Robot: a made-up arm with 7 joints.
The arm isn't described. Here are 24 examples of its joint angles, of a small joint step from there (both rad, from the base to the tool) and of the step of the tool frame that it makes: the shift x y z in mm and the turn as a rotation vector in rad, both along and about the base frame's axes.
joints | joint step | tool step
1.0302 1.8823 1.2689 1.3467 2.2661 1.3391 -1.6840 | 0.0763 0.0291 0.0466 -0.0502 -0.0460 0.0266 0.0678 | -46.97 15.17 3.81 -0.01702 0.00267 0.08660
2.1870 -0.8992 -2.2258 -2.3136 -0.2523 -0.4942 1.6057 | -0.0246 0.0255 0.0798 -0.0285 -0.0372 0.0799 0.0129 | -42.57 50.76 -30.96 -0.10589 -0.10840 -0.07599
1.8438 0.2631 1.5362 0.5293 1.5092 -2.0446 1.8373 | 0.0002 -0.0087 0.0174 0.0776 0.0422 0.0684 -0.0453 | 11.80 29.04 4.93 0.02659 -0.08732 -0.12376
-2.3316 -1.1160 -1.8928 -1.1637 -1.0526 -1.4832 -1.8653 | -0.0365 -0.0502 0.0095 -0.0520 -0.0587 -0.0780 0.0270 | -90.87 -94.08 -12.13 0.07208 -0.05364 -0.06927
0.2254 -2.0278 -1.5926 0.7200 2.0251 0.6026 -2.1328 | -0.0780 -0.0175 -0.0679 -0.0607 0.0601 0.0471 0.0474 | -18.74 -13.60 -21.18 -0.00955 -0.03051 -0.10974
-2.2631 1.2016 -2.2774 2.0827 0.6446 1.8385 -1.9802 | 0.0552 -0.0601 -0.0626 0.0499 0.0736 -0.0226 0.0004 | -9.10 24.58 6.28 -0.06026 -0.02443 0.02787
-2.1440 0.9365 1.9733 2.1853 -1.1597 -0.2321 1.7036 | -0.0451 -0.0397 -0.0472 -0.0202 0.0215 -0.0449 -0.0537 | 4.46 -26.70 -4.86 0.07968 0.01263 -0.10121
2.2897 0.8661 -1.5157 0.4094 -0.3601 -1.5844 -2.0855 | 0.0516 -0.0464 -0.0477 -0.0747 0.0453 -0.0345 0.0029 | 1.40 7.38 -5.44 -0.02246 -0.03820 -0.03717
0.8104 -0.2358 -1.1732 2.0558 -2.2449 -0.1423 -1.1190 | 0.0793 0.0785 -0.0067 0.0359 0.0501 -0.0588 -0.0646 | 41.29 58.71 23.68 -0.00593 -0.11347 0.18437
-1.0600 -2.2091 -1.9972 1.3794 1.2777 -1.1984 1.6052 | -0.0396 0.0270 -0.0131 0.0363 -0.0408 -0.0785 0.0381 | 1.24 -8.11 7.04 -0.08725 -0.04615 0.04281
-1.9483 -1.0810 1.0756 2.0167 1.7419 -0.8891 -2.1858 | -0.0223 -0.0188 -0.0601 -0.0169 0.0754 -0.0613 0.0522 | 10.08 -4.60 2.24 -0.00415 0.05929 0.00563
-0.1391 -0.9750 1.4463 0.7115 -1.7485 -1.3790 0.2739 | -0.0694 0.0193 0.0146 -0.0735 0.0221 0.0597 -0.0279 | 6.48 26.41 -10.26 -0.05797 -0.04573 0.03250
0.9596 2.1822 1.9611 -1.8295 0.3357 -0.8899 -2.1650 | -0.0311 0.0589 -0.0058 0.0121 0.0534 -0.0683 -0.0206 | 2.19 -13.22 -0.16 -0.06739 0.00680 -0.05740
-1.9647 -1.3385 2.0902 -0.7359 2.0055 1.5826 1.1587 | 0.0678 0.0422 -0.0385 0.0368 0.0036 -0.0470 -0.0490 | 26.54 24.85 5.93 -0.05988 -0.01678 0.12869
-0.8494 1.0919 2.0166 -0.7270 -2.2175 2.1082 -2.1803 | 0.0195 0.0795 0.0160 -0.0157 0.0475 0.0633 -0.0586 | 21.69 -104.49 -13.09 0.01780 -0.01957 0.04241
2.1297 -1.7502 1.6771 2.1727 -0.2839 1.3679 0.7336 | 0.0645 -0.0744 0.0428 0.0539 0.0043 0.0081 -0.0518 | 19.30 -19.21 -8.46 -0.06401 -0.06829 -0.06547
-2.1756 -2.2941 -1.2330 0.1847 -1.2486 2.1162 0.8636 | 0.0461 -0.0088 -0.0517 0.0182 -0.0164 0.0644 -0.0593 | 55.43 7.52 11.20 -0.01826 0.13617 0.09079
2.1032 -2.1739 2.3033 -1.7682 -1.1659 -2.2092 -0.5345 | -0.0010 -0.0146 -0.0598 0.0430 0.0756 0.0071 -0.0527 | -34.72 4.29 -86.12 0.10487 -0.01222 -0.01434
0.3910 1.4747 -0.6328 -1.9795 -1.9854 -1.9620 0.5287 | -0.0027 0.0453 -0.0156 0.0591 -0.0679 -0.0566 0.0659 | 59.06 -41.40 8.40 -0.11883 -0.03256 0.02599
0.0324 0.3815 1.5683 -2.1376 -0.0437 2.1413 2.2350 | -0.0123 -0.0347 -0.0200 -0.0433 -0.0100 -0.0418 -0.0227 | -0.34 23.53 -4.00 -0.00805 -0.00088 -0.04637
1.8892 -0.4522 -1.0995 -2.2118 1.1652 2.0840 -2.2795 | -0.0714 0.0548 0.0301 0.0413 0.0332 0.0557 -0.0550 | 8.57 3.45 -7.25 -0.01157 -0.00501 -0.04880
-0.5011 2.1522 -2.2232 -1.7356 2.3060 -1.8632 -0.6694 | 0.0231 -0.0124 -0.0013 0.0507 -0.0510 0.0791 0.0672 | 58.98 0.36 -6.25 -0.05047 -0.02268 0.11714
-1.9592 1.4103 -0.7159 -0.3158 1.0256 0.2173 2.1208 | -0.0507 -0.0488 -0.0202 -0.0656 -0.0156 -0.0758 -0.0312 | 6.51 30.85 15.21 0.05717 -0.07373 -0.11308
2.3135 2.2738 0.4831 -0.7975 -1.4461 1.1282 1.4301 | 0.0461 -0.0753 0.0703 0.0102 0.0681 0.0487 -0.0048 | 34.66 2.27 0.07 -0.00313 -0.01352 -0.04511
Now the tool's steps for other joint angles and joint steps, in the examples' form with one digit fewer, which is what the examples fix.
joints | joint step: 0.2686 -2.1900 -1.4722 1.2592 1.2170 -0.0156 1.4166 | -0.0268 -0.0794 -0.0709 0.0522 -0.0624 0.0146 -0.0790
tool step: -13.7 -16.9 41.5 -0.0252 -0.0448 -0.0584
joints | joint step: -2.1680 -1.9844 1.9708 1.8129 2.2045 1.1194 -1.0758 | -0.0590 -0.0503 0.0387 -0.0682 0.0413 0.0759 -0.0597
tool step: -80.5 -30.6 23.0 -0.0669 -0.1322 -0.0922
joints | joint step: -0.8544 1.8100 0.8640 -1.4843 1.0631 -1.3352 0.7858 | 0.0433 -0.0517 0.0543 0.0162 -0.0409 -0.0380 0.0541
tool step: -2.2 10.5 -26.2 -0.0940 -0.0570 0.0400
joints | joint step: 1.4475 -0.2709 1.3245 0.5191 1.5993 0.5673 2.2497 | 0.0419 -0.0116 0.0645 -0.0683 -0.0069 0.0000 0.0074
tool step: -17.4 3.2 4.7 -0.0194 -0.0550 0.0956
